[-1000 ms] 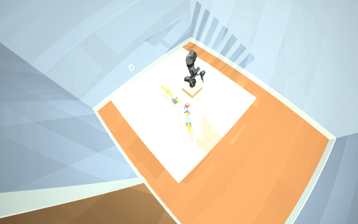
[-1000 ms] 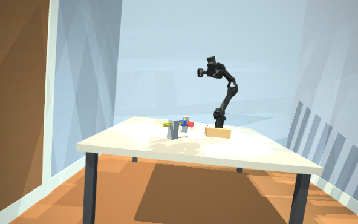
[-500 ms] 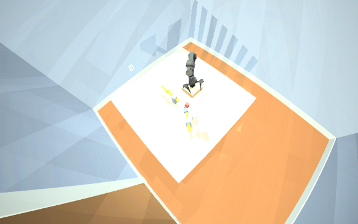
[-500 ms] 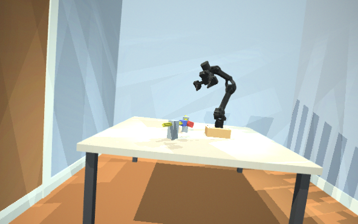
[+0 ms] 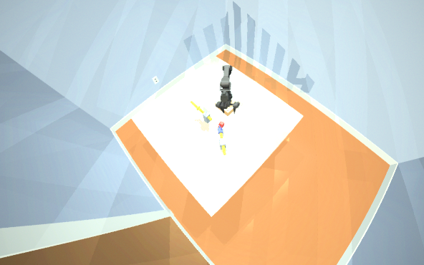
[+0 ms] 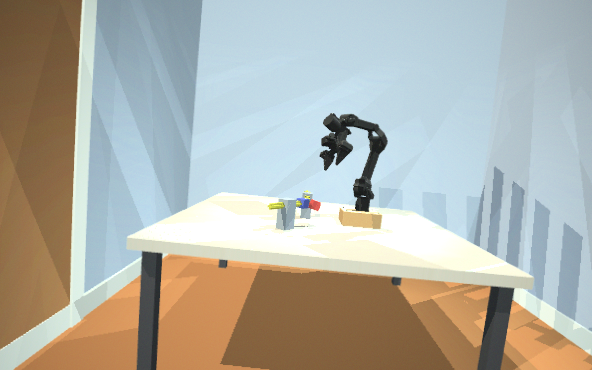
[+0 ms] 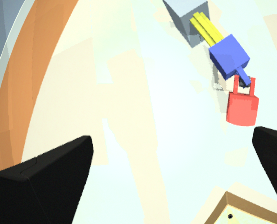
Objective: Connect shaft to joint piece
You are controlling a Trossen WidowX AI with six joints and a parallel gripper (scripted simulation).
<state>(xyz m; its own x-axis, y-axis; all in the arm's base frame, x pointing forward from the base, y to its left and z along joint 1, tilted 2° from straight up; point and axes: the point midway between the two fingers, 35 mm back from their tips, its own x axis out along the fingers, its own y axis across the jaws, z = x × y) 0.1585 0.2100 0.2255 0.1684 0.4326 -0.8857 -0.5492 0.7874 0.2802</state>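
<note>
The joint piece is 17 cm below my gripper tip, 6 cm ahead of it and 3 cm to the right of it.
</note>
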